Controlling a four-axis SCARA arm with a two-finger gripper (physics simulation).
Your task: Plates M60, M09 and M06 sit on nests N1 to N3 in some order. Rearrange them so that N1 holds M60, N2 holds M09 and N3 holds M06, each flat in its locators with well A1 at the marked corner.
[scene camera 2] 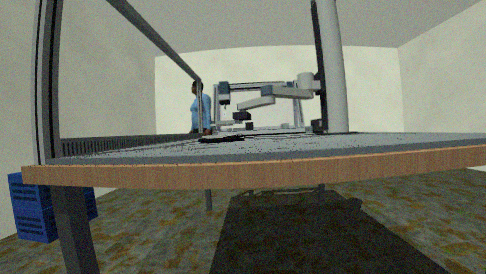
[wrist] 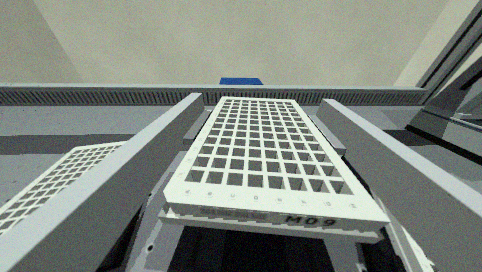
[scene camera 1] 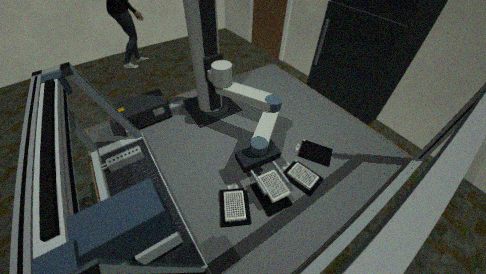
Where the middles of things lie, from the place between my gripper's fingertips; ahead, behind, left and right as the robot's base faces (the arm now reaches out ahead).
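Scene:
Plate M09 [wrist: 260, 165]: my gripper now 20 mm past it, 10 mm above it.

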